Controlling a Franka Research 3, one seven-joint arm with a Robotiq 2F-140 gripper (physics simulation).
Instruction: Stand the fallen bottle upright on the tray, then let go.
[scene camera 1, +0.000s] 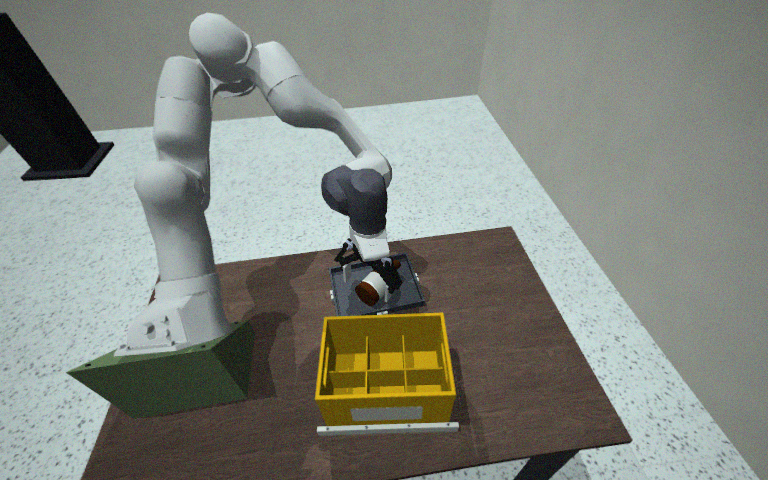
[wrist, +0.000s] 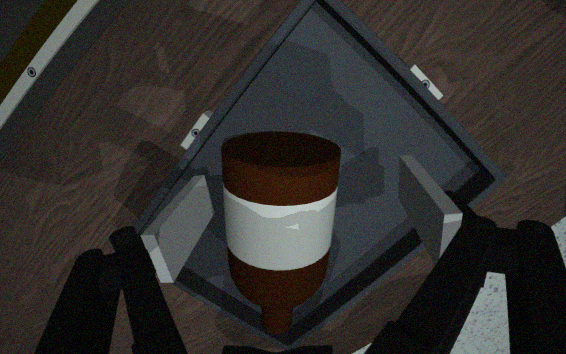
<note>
I see my gripper (scene camera 1: 367, 288) and a brown bottle (scene camera 1: 371, 289).
The brown bottle is seen too in the wrist view (wrist: 279, 188). My gripper is seen too in the wrist view (wrist: 300, 186).
</note>
